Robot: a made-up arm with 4 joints. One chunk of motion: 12 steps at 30 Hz.
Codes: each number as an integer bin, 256 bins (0 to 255) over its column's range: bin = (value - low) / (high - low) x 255, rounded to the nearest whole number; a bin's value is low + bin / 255 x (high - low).
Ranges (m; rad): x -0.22..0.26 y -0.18..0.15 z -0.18..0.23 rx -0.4..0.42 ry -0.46..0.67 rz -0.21..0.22
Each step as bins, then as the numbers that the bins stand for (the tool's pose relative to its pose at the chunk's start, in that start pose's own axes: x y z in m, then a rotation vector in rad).
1 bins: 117 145 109 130 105 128
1 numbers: 0.0002 0.0076 -0.0047 0.0180 0.0053 0.0058
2 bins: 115 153 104 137 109 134
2 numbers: -0.0035 0.0180 -0.0128 0.0405 0.0230 0.0160
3 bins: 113 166 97 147 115 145
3 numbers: -0.0073 0.0348 -0.0240 0.0727 0.0496 0.0345
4 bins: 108 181 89 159 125 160
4 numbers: -0.0167 0.0542 -0.0369 0.1113 0.0939 0.0598
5 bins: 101 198 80 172 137 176
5 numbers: -0.0299 0.0762 -0.0514 0.1531 0.1471 0.0868
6 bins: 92 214 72 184 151 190
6 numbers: -0.0468 0.0969 -0.0642 0.1917 0.2091 0.1104
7 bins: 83 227 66 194 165 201
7 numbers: -0.0638 0.1138 -0.0739 0.2238 0.2712 0.1289
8 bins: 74 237 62 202 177 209
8 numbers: -0.0807 0.1267 -0.0803 0.2496 0.3244 0.1424
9 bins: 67 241 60 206 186 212
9 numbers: -0.0939 0.1319 -0.0835 0.2624 0.3642 0.1475
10 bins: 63 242 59 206 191 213
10 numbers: -0.1014 0.1332 -0.0851 0.2624 0.3864 0.1492
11 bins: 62 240 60 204 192 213
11 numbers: -0.1033 0.1306 -0.0835 0.2560 0.3908 0.1492
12 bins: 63 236 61 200 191 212
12 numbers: -0.1014 0.1254 -0.0819 0.2431 0.3864 0.1475
